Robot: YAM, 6 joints.
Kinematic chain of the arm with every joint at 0, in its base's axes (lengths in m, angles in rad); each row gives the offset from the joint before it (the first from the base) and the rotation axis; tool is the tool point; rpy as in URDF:
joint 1: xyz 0 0 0.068 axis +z
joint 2: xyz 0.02 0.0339 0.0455 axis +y
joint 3: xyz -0.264 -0.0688 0 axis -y
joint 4: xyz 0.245 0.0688 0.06 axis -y
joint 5: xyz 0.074 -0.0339 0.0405 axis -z
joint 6: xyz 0.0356 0 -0.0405 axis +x
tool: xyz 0 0 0 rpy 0 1.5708 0
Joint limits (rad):
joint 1: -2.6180..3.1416
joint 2: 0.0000..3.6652
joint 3: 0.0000..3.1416
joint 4: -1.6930..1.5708
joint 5: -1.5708..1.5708
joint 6: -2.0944..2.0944
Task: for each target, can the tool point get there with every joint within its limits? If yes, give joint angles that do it. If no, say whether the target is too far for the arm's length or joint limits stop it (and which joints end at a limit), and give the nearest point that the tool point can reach.
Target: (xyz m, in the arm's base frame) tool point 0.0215 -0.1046 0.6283
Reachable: yes | joints 1.6886 0.7455 1.6727 0.9375 0.2588 -0.1906
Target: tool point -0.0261 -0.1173 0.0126
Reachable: yes | joints -1.6995 2.2193 0.5250 -0.8489 0.3097 0.7447
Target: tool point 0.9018 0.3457 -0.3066
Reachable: no: too far | nearest point 0.5527 0.2119 -0.1406 | short by 0.409 m
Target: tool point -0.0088 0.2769 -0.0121
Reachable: yes | joints 1.5473 2.2700 0.9274 -0.4874 -0.4439 -0.6951
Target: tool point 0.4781 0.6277 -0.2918
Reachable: no: too far | nearest point 0.3476 0.4564 -0.1783 | short by 0.243 m
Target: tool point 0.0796 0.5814 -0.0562
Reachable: yes | joints 1.3828 3.2326 2.6762 -0.2584 -1.0256 0.5854
